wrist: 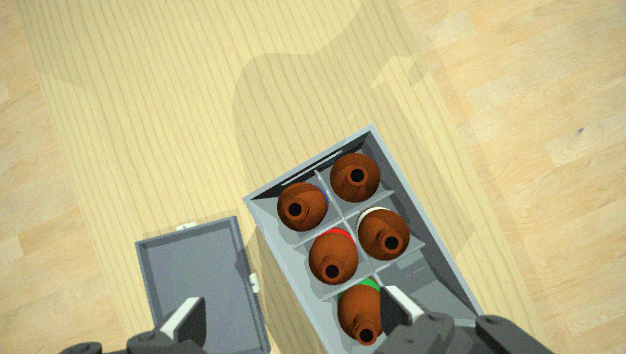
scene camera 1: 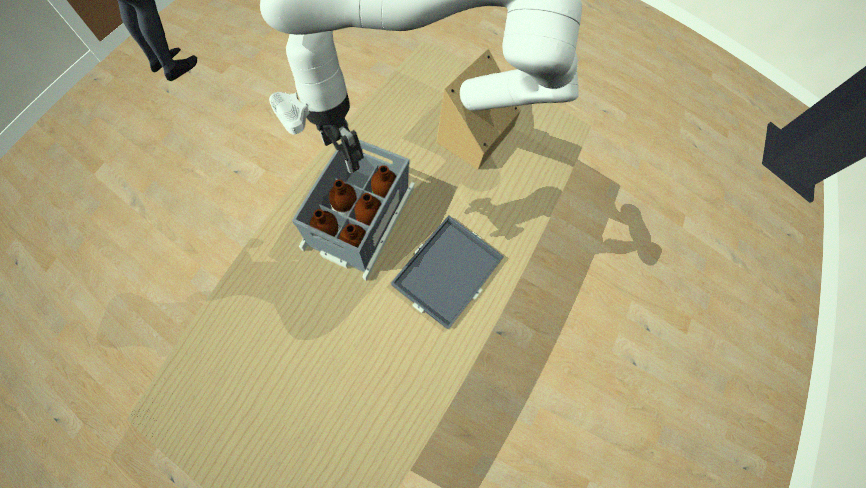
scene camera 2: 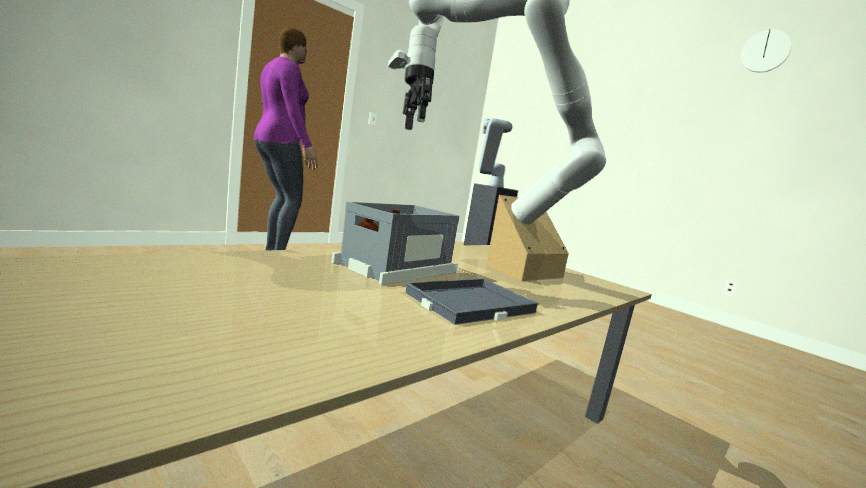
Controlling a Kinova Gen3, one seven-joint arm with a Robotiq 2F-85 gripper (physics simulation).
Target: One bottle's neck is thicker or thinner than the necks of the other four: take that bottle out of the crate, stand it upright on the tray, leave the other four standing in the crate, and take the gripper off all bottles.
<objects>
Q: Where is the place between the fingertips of my gripper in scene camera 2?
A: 414,125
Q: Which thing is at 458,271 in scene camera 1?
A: A dark grey tray.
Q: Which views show my gripper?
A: The wrist view, scene camera 1 and scene camera 2: all of them.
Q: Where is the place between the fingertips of my gripper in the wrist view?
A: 294,311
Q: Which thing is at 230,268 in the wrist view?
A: A dark grey tray.
</objects>
